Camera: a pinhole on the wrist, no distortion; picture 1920 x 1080 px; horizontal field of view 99.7 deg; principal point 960.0 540.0 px. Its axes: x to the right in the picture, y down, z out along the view. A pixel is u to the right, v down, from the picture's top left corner.
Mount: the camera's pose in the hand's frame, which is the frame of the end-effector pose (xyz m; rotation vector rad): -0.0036 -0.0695 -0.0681 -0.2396 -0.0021 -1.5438
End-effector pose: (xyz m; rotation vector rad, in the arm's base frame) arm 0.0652 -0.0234 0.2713 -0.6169 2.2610 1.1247
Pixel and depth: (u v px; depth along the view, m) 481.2 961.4 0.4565
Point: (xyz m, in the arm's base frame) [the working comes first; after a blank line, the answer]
In the camera's frame: -0.2699 0.2375 0.4565

-0.2393 0.3248 0.0879
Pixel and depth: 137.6 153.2 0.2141
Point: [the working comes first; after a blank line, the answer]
In the camera's frame: -0.2174 -0.1023 0.2141

0.0494 0.1881 0.3616
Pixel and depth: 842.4 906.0 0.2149
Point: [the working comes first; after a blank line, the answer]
In the camera's frame: -0.0312 0.0971 0.2149

0.0067 0.0547 0.1275
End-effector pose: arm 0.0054 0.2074 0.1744 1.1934 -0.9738 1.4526
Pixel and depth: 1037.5 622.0 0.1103
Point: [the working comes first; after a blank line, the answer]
In the camera's frame: 0.0106 0.0112 0.1103

0.0737 0.1865 0.2057
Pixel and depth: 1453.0 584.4 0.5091
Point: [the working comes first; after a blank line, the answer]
In the camera's frame: 0.3099 0.0279 0.5091

0.3841 -0.1663 0.3737
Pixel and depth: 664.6 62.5 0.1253
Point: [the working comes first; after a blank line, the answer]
In the camera's frame: -0.0457 -0.0739 0.1253

0.0245 0.1408 0.1276
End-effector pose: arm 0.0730 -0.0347 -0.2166 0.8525 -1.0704 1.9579
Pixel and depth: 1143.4 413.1 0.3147
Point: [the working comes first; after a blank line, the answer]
In the camera's frame: 0.0713 -0.0493 0.3147

0.2028 -0.2270 -0.0720
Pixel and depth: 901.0 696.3 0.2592
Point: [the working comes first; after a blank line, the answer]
In the camera's frame: -0.0189 0.0500 0.2592

0.0738 -0.1605 -0.0690
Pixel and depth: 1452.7 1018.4 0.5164
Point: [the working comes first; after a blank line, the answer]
In the camera's frame: 0.3142 0.3051 0.5164

0.2133 -0.1965 0.4015
